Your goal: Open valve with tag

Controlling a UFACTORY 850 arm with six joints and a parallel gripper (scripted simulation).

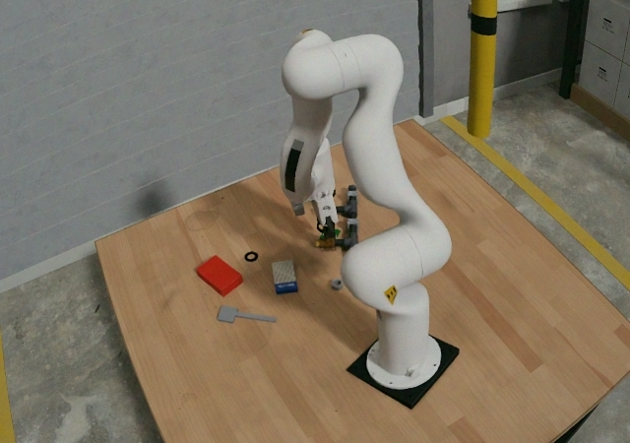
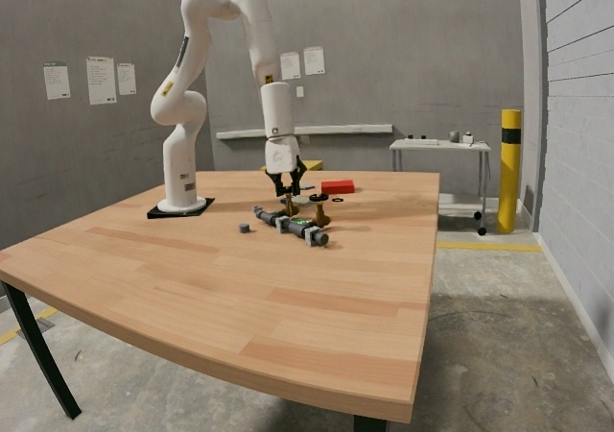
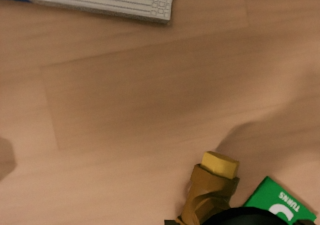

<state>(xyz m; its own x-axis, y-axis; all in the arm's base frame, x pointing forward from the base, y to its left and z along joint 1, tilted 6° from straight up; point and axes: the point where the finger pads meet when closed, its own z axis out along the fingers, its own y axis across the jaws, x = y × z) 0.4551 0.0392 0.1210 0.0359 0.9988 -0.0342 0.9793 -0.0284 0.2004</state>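
The green tag is 90 mm below my hand, 50 mm ahead of it and 30 mm to the right of it. Also, from my hand: red block 330 mm to the left, 80 mm below; then grey paddle-shaped tool 300 mm to the left, 160 mm behind, 90 mm below; then blue-and-grey box 150 mm to the left, 80 mm below, 70 mm behind.
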